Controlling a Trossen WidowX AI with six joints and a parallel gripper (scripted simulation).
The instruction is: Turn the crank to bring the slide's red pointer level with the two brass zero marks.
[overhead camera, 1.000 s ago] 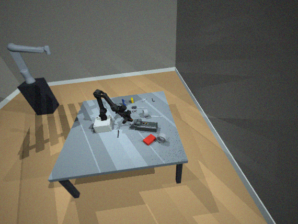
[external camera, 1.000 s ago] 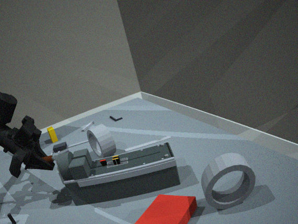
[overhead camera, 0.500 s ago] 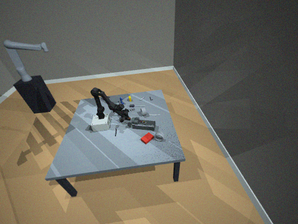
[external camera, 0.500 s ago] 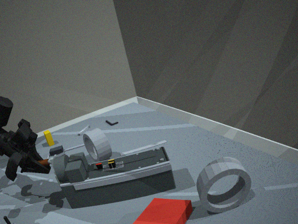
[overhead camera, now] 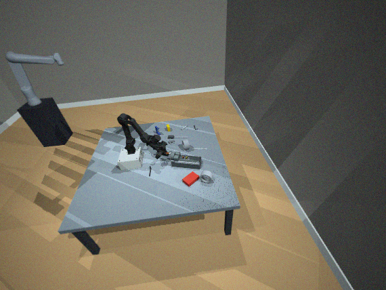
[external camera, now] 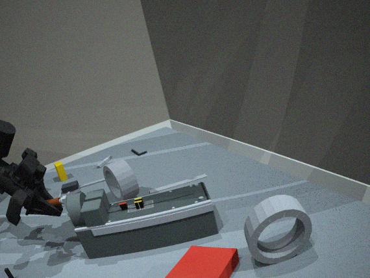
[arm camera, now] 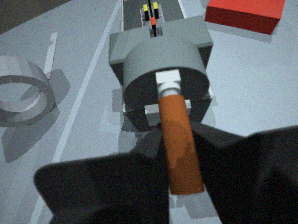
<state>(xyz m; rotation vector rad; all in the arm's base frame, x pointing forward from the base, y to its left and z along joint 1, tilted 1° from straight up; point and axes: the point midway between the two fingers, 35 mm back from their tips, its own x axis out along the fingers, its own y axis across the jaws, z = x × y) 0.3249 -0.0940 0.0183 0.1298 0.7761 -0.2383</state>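
The red pointer is 130 mm ahead of my gripper tip, 40 mm to the right of it and 10 mm below it. The rest, counted from my gripper tip: brown handle (20 mm behind, 20 mm above); yellow block (550 mm to the left, 70 mm below, 20 mm behind); blue clamp (500 mm to the left, 140 mm behind, 40 mm below).
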